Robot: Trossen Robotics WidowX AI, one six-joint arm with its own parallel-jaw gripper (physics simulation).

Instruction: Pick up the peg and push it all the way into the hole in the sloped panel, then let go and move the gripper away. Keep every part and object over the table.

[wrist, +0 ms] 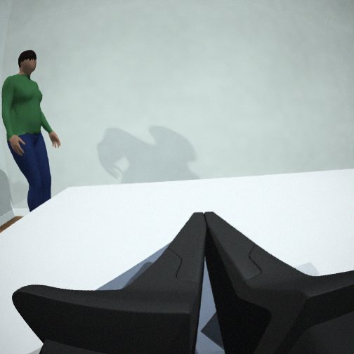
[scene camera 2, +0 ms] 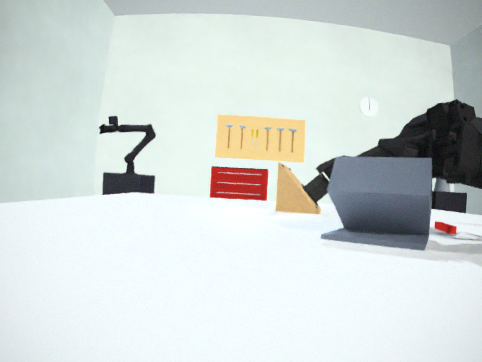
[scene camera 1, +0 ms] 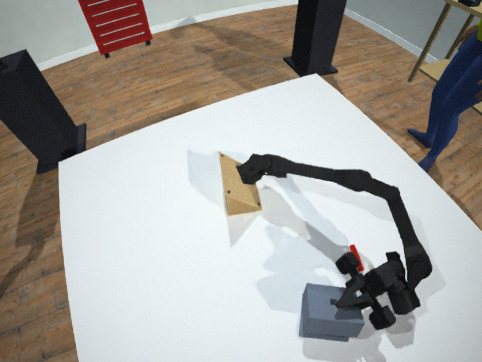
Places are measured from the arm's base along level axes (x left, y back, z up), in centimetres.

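Where they show: gripper, fingertip midpoint: (scene camera 2: 378,142) (scene camera 1: 336,306); arm's base, link origin: (scene camera 2: 309,195) (scene camera 1: 245,175).
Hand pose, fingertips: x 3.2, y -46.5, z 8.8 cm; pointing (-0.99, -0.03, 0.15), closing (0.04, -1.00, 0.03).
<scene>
Each offset is from my fingertips to the centre of the thing. "*": to the spot under its first point. Level surfaces: height alone.
The peg, a slim red bar @(dx +17.1, dy +8.8, dz -12.5 cm) (scene camera 1: 356,257) (scene camera 2: 445,228), lies on the table beside the blue-grey block, partly hidden behind the gripper in scene camera 1. The block with the sloped panel @(dx +0.8, dy -0.7, dz -7.8 cm) (scene camera 1: 320,294) (scene camera 2: 385,175) (wrist: 120,281) stands on the table. Its small dark square hole @(* dx +2.1, dy +1.2, dz -6.2 cm) (scene camera 1: 333,301) shows close to the fingertips in scene camera 1. My gripper (scene camera 1: 339,305) (wrist: 202,220) is shut with nothing between its fingers, and its tips are over the sloped panel. In scene camera 2 the fingers are hidden behind the block.
A tan wedge (scene camera 1: 240,192) (scene camera 2: 290,192) stands on the white table @(dz -13.1 cm) (scene camera 1: 150,225) (scene camera 2: 175,260) (wrist: 100,215), and the arm's base rests on its slope. The arm (scene camera 1: 320,173) reaches around from there to the block. A person (wrist: 25,110) stands beyond the table's edge.
</scene>
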